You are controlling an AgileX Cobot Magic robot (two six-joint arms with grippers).
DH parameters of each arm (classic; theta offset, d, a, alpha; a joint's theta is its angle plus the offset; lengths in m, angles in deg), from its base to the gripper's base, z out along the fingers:
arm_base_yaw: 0 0.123 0 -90
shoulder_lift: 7.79 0 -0.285 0
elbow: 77.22 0 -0.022 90
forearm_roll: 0 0.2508 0 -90
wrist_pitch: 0 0 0.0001 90
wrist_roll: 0 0.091 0 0
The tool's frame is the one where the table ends.
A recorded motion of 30 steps. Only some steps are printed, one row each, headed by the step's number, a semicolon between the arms.
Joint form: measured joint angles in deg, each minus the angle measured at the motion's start. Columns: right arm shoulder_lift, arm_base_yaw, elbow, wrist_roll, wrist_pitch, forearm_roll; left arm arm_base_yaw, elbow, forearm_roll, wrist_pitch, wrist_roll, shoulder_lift.
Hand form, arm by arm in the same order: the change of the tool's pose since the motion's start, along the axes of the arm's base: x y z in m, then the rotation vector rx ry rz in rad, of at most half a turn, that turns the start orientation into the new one. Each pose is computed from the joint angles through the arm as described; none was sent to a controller.
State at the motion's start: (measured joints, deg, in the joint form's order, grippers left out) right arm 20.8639 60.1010 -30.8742 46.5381 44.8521 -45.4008; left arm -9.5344 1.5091 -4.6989 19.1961 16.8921 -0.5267
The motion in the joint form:
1: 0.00 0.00 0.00 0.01 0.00 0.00; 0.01 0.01 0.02 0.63 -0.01 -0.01
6: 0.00 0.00 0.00 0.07 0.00 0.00; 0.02 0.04 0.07 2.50 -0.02 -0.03
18: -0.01 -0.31 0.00 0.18 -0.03 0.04; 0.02 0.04 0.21 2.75 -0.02 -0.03
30: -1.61 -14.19 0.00 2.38 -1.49 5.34; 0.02 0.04 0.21 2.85 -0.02 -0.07
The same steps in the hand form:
1: 0.0000 0.0000 0.0000 0.0001 0.0001 -0.0001; -0.0003 0.0000 -0.0010 0.0021 0.0108 -0.0007
6: 0.0000 0.0000 0.0000 0.0010 0.0006 -0.0004; -0.0012 -0.0001 -0.0040 0.0083 0.0429 -0.0030
18: 0.0001 -0.0003 0.0000 0.0034 0.0017 -0.0058; -0.0013 0.0000 -0.0044 0.0115 0.0468 -0.0031
30: -0.0010 -0.0165 -0.0006 0.1254 0.0552 -0.2172; -0.0014 0.0000 -0.0045 0.0117 0.0478 -0.0033

